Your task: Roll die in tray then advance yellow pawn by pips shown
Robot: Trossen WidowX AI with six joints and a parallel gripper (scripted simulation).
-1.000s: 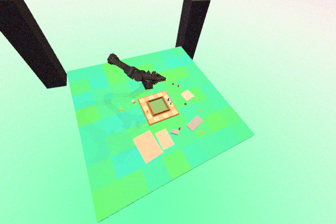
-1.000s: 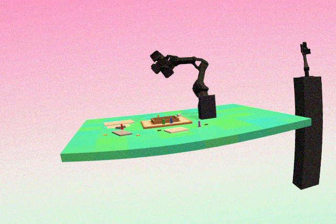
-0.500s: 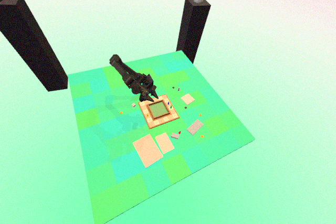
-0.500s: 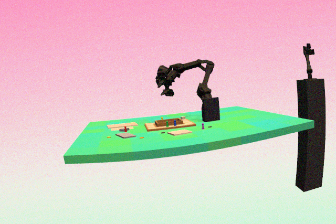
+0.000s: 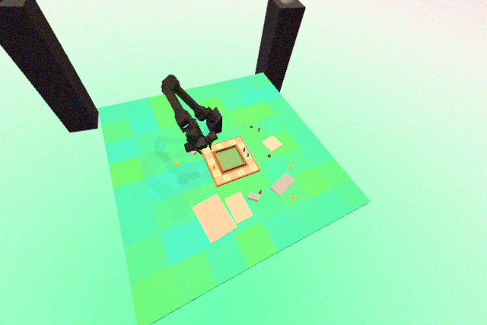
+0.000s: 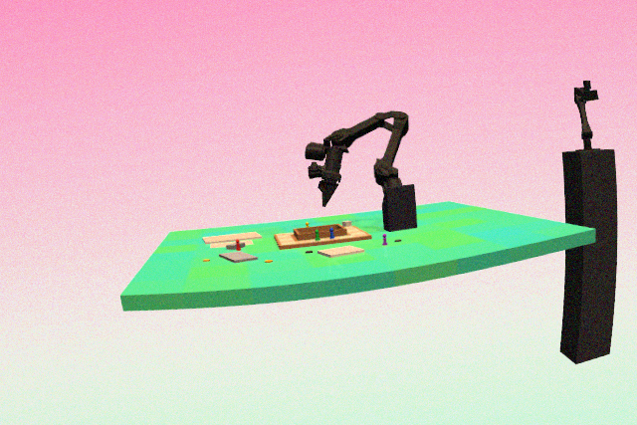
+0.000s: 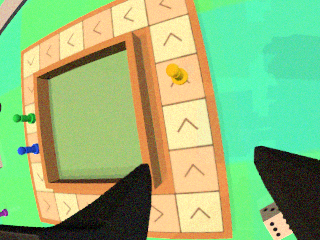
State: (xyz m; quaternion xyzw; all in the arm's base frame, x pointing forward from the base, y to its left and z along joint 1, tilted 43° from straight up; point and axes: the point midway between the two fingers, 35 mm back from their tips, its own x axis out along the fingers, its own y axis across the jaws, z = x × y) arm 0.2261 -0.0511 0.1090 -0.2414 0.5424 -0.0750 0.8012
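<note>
The white die is 7 cm behind my gripper tip, 6 cm to the right of it and 8 cm below it. Also, from my gripper tip: blue pawn (1 cm behind, 25 cm to the left, 7 cm below); green tray (3 cm ahead, 14 cm to the left, 9 cm below); yellow pawn (7 cm ahead, 3 cm to the left, 7 cm below).
</note>
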